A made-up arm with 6 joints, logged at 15 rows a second.
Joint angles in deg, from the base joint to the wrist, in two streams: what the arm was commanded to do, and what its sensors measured. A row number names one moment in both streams.
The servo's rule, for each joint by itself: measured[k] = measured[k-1] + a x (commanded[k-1-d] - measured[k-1]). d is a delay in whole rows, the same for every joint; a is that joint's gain. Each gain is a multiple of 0.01, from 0.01 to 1. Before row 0 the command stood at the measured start. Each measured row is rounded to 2 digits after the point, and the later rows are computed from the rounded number. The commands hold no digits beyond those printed.
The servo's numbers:
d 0
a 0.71 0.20 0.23 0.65 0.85 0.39
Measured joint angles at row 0: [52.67, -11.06, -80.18, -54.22, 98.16, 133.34]
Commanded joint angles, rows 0 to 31: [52.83, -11.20, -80.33, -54.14, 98.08, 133.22]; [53.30, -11.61, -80.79, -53.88, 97.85, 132.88]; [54.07, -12.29, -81.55, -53.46, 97.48, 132.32]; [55.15, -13.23, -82.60, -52.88, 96.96, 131.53]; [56.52, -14.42, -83.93, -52.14, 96.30, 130.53]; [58.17, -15.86, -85.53, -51.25, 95.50, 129.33]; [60.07, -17.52, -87.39, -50.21, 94.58, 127.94]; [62.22, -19.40, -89.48, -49.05, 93.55, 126.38]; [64.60, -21.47, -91.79, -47.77, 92.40, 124.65]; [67.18, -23.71, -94.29, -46.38, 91.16, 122.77]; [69.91, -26.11, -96.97, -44.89, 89.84, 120.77]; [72.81, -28.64, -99.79, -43.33, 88.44, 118.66]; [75.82, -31.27, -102.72, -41.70, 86.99, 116.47]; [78.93, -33.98, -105.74, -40.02, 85.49, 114.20]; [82.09, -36.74, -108.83, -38.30, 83.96, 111.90]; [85.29, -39.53, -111.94, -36.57, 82.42, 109.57]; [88.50, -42.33, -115.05, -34.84, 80.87, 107.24]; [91.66, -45.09, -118.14, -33.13, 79.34, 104.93]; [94.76, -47.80, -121.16, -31.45, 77.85, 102.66]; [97.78, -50.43, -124.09, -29.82, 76.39, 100.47]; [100.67, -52.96, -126.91, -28.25, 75.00, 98.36]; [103.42, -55.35, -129.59, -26.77, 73.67, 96.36]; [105.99, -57.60, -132.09, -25.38, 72.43, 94.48]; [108.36, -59.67, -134.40, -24.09, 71.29, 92.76]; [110.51, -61.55, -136.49, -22.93, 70.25, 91.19]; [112.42, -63.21, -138.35, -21.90, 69.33, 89.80]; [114.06, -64.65, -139.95, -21.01, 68.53, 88.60]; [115.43, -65.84, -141.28, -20.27, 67.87, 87.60]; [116.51, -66.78, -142.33, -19.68, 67.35, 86.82]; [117.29, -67.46, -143.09, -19.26, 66.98, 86.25]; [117.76, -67.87, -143.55, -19.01, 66.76, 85.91]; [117.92, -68.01, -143.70, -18.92, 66.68, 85.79]
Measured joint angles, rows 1 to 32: [52.78, -11.09, -80.21, -54.17, 98.09, 133.29]; [53.15, -11.19, -80.34, -53.98, 97.89, 133.13]; [53.80, -11.41, -80.62, -53.64, 97.54, 132.81]; [54.76, -11.77, -81.08, -53.15, 97.05, 132.31]; [56.01, -12.30, -81.74, -52.49, 96.41, 131.62]; [57.54, -13.01, -82.61, -51.68, 95.64, 130.73]; [59.34, -13.91, -83.71, -50.72, 94.74, 129.64]; [61.38, -15.01, -85.04, -49.63, 93.73, 128.37]; [63.67, -16.30, -86.59, -48.42, 92.60, 126.92]; [66.16, -17.78, -88.36, -47.09, 91.38, 125.30]; [68.82, -19.45, -90.34, -45.66, 90.07, 123.53]; [71.65, -21.29, -92.51, -44.15, 88.68, 121.63]; [74.61, -23.29, -94.86, -42.56, 87.24, 119.62]; [77.68, -25.43, -97.36, -40.91, 85.75, 117.51]; [80.81, -27.69, -100.00, -39.21, 84.23, 115.32]; [83.99, -30.06, -102.75, -37.49, 82.69, 113.08]; [87.19, -32.51, -105.58, -35.77, 81.14, 110.80]; [90.36, -35.03, -108.47, -34.05, 79.61, 108.51]; [93.48, -37.58, -111.39, -32.36, 78.11, 106.23]; [96.53, -40.15, -114.31, -30.71, 76.65, 103.98]; [99.47, -42.71, -117.21, -29.11, 75.25, 101.79]; [102.27, -45.24, -120.06, -27.59, 73.91, 99.67]; [104.91, -47.71, -122.83, -26.15, 72.65, 97.65]; [107.36, -50.10, -125.49, -24.81, 71.49, 95.74]; [109.60, -52.39, -128.02, -23.59, 70.44, 93.97]; [111.60, -54.55, -130.40, -22.49, 69.50, 92.34]; [113.35, -56.57, -132.60, -21.53, 68.68, 90.88]; [114.83, -58.42, -134.60, -20.71, 67.99, 89.60]; [116.02, -60.09, -136.38, -20.04, 67.45, 88.52]; [116.92, -61.56, -137.92, -19.53, 67.05, 87.63]; [117.52, -62.82, -139.21, -19.19, 66.80, 86.96]; [117.80, -63.86, -140.24, -19.01, 66.70, 86.50]
